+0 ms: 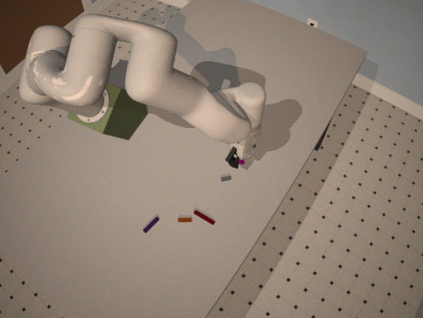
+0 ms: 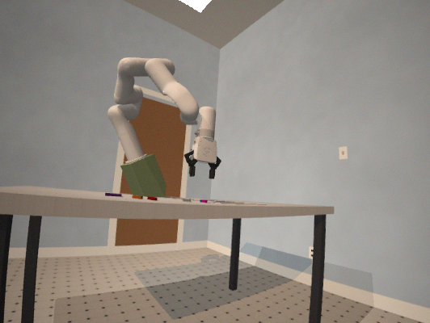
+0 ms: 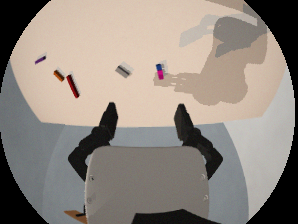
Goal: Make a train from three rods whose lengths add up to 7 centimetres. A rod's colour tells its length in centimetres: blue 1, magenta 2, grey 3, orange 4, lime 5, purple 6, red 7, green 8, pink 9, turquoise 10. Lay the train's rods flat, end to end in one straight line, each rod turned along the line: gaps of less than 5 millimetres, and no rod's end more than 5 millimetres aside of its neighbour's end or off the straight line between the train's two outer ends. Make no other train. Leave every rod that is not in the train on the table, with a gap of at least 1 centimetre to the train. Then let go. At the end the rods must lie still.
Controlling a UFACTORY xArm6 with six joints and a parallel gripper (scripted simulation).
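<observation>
Now: hand 30 mm past the orange rod, 240 mm to the left of it and 100 mm above it. Also, from my hand: blue rod (30 mm behind, 20 mm to the left, 100 mm below); then magenta rod (20 mm behind, 30 mm to the left, 100 mm below); then grey rod (20 mm behind, 50 mm to the right, 100 mm below).
</observation>
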